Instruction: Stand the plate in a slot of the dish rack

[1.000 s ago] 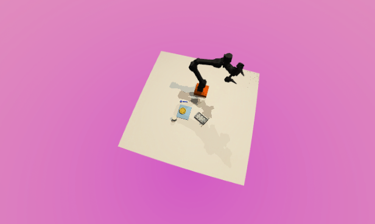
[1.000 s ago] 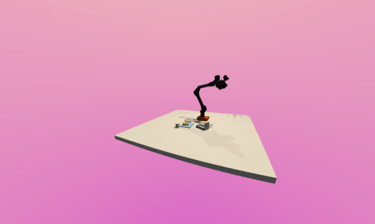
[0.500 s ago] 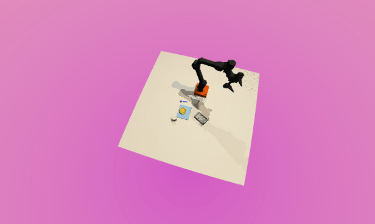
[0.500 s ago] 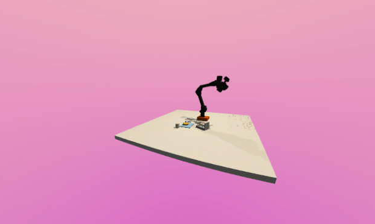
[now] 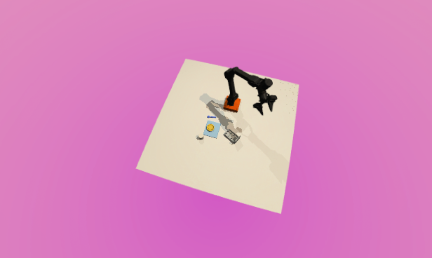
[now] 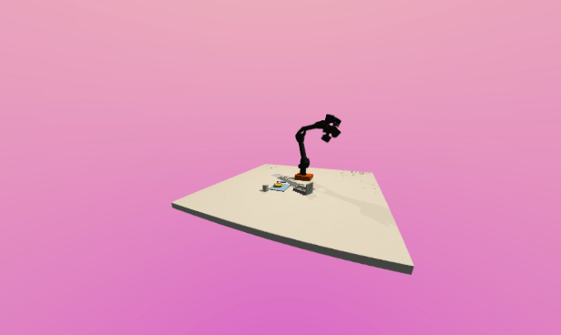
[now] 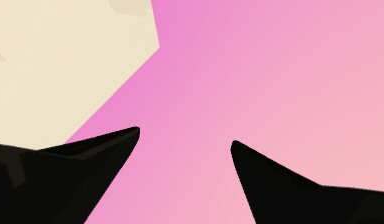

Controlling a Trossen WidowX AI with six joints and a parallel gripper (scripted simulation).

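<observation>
The yellow plate is 3 cm ahead of my gripper tip, 41 cm to the right of it and 41 cm below it. From my gripper tip the other things lie so: grey dish rack (7 cm ahead, 20 cm to the right, 41 cm below); cream cup (14 cm ahead, 47 cm to the right, 40 cm below); light blue mat (4 cm ahead, 39 cm to the right, 43 cm below).
</observation>
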